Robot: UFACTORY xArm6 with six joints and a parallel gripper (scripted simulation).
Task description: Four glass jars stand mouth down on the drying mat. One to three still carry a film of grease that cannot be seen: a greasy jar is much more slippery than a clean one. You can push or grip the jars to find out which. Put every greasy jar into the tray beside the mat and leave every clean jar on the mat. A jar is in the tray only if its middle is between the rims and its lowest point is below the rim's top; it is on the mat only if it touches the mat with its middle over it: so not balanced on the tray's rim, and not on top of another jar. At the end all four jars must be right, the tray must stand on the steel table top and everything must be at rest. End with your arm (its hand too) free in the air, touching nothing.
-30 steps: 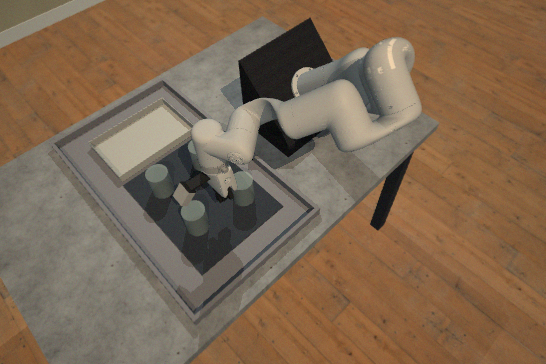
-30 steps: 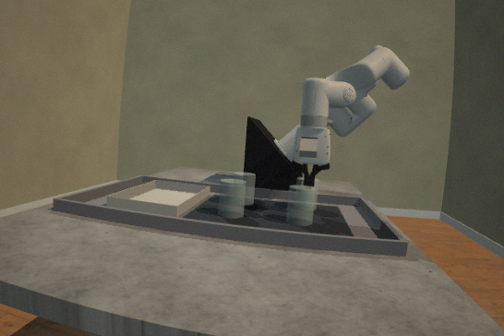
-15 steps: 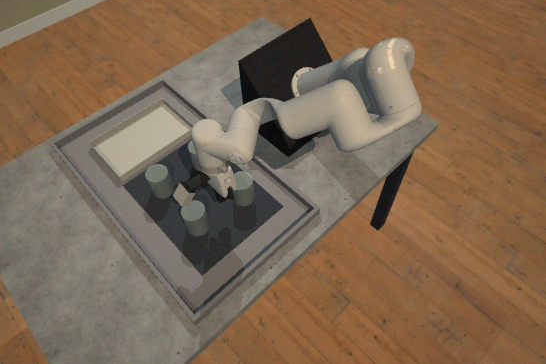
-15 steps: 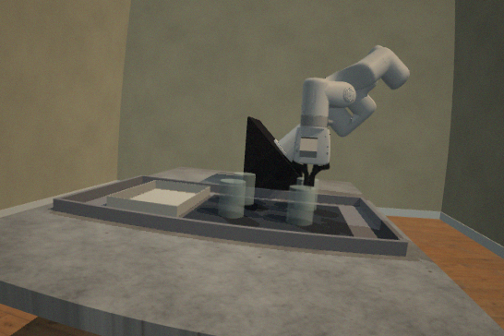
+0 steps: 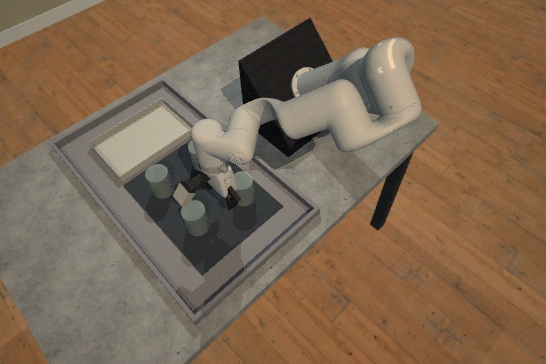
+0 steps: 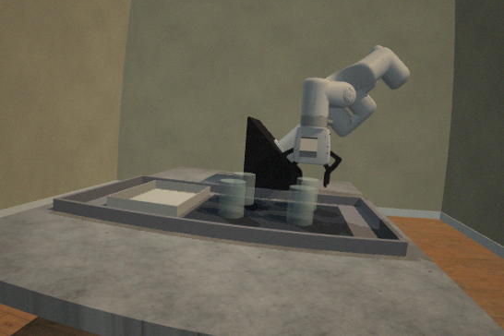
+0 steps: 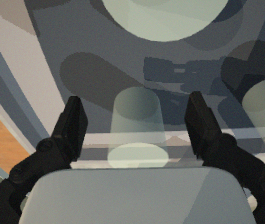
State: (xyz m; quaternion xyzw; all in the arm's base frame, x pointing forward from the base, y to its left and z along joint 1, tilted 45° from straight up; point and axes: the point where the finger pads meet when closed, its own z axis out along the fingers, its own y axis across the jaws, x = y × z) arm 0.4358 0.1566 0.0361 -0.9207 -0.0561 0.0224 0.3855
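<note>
The dark mat lies 3 cm ahead of my hand, 10 cm to the right of it and 9 cm below it. Also, from my hand: cream tray 5 cm ahead, 41 cm to the right, 9 cm below.
</note>
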